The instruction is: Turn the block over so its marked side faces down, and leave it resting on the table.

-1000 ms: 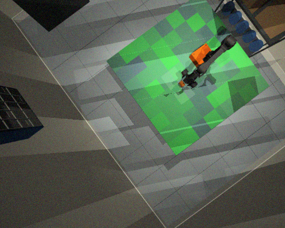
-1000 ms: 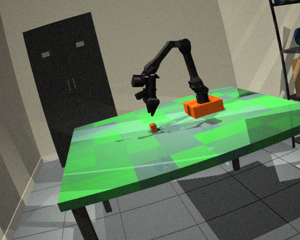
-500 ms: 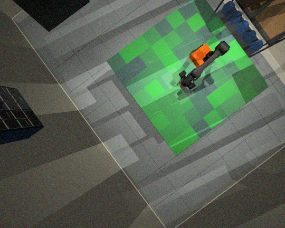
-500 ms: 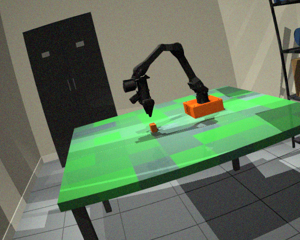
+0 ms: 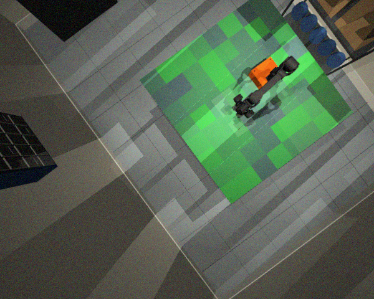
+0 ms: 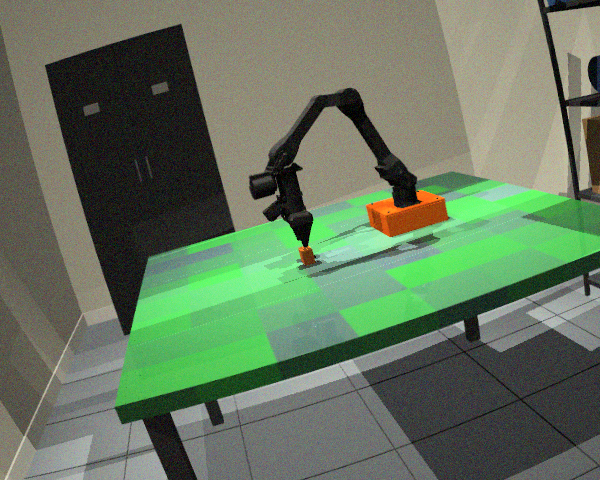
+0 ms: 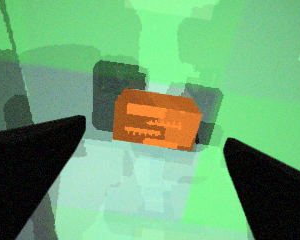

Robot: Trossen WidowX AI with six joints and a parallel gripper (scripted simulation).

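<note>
Right now my gripper tip is 10 mm past the orange block and 30 mm above it.
</note>
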